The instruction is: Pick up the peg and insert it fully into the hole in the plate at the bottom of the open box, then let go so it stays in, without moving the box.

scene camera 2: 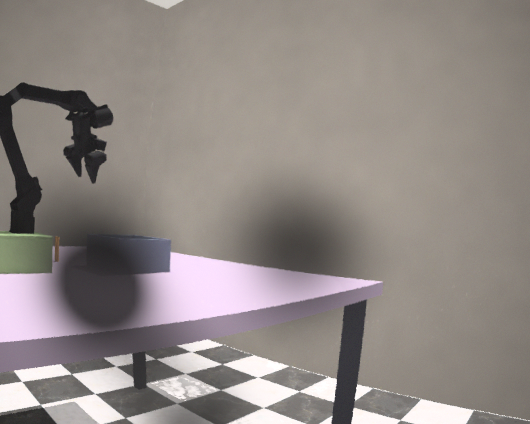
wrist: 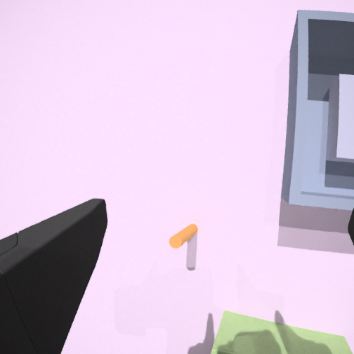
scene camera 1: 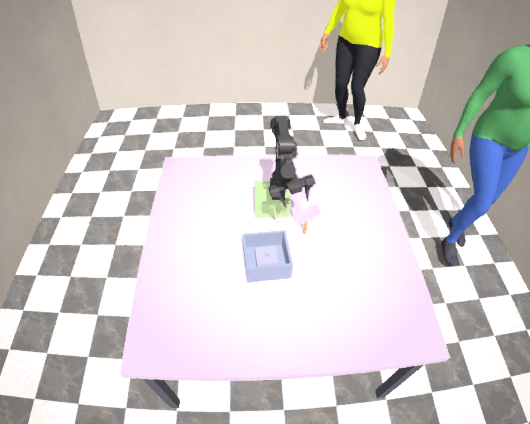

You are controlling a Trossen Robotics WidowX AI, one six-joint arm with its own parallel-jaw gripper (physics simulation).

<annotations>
A blue-grey box shows in scene camera 2 [120, 254], in the wrist view and in scene camera 1. One and the same spot on the blue-grey box: [wrist: 308, 179] is [scene camera 1: 278, 247].
</annotations>
